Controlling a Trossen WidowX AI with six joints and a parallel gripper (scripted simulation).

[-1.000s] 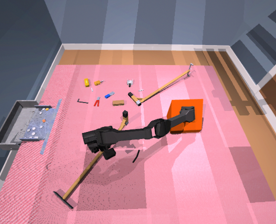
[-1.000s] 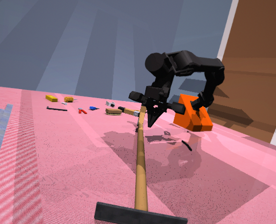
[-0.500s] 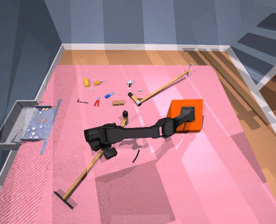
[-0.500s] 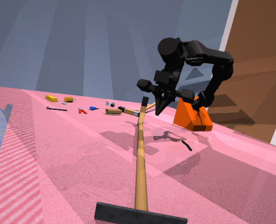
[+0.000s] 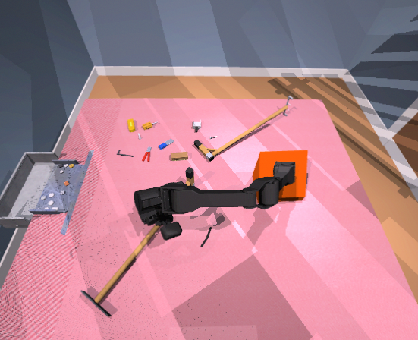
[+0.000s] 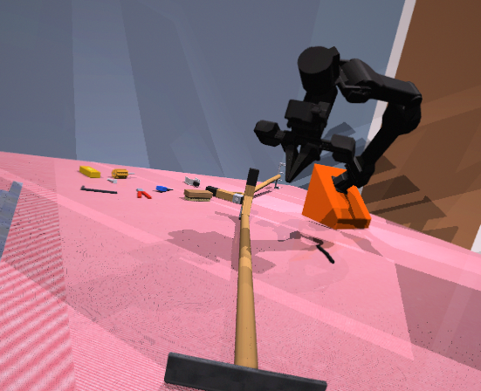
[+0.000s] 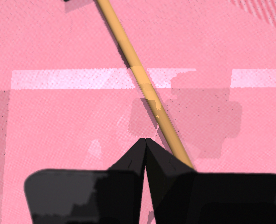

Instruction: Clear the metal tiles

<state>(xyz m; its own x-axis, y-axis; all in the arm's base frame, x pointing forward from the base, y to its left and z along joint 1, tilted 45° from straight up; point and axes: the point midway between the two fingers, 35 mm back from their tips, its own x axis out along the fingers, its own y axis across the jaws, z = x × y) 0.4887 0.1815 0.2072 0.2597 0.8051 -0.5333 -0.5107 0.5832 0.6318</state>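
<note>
Now: gripper tip 100 mm above the long scraper, 50 mm short of it and 10 mm to the left of it. From my gripper tip the other things lie so: wooden block (420 mm to the right, 150 mm below, 30 mm behind); black strip (180 mm behind, 160 mm below, 10 mm to the right); blue tool (510 mm to the right, 150 mm below, 60 mm ahead).
</note>
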